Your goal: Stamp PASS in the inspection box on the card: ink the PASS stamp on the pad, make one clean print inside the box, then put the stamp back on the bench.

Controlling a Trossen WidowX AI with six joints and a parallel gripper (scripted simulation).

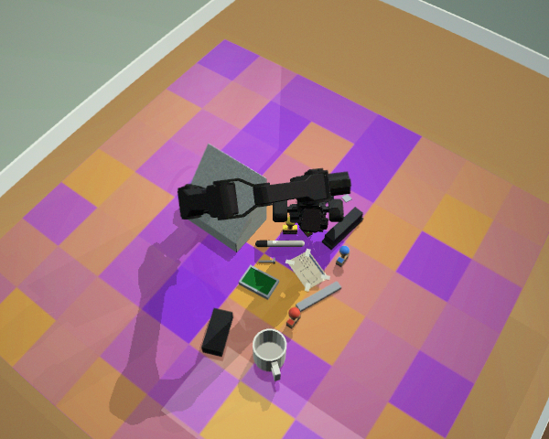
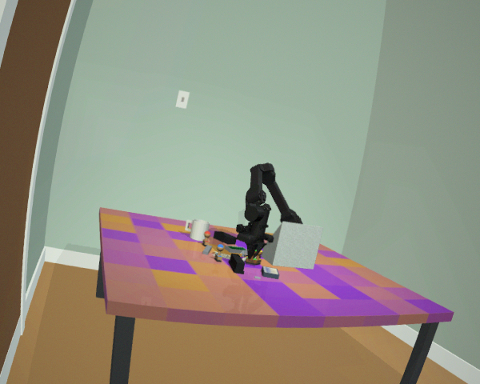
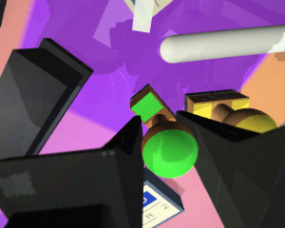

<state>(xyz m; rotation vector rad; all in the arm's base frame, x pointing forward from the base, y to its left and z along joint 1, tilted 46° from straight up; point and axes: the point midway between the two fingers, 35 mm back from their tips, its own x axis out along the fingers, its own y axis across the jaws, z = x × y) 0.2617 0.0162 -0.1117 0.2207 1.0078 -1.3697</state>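
My gripper tip is right at the green-knobbed stamp. The rest, counted from my gripper tip: long black block: 9 cm ahead, 5 cm to the left, 1 cm below; white marker: 6 cm behind, 8 cm to the right, 2 cm below; yellow-knobbed stamp: 4 cm behind, 2 cm to the right, 1 cm below.
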